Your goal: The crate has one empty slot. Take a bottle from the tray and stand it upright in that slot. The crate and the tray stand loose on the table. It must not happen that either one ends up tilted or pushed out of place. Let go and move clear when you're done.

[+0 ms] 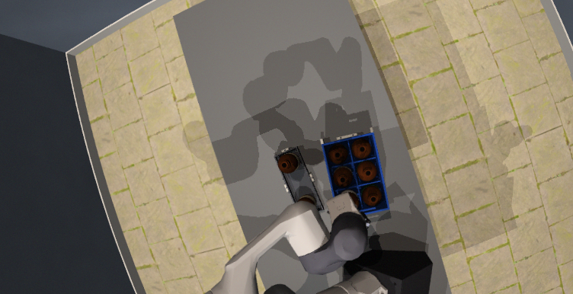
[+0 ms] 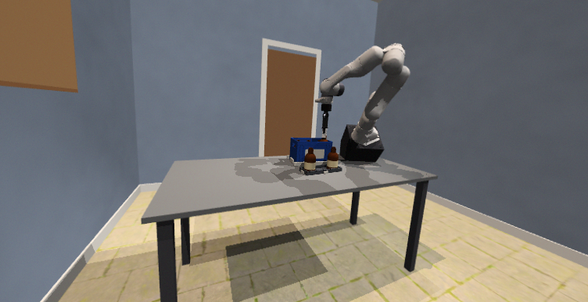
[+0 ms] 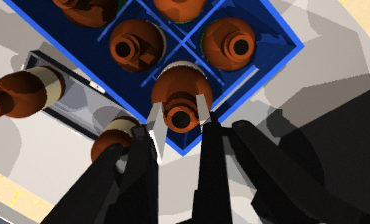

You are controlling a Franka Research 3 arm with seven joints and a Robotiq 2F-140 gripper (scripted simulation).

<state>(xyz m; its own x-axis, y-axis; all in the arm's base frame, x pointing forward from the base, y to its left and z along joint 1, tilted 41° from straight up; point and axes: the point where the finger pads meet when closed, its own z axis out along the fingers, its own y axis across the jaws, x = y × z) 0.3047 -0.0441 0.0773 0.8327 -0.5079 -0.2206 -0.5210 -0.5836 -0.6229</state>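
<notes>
My hand is 90 mm above the brown bottle. The rest, counted from my hand: dark tray: 220 mm below, 180 mm to the left, 80 mm ahead; blue crate: 150 mm below, 90 mm ahead, 40 mm to the right.
</notes>
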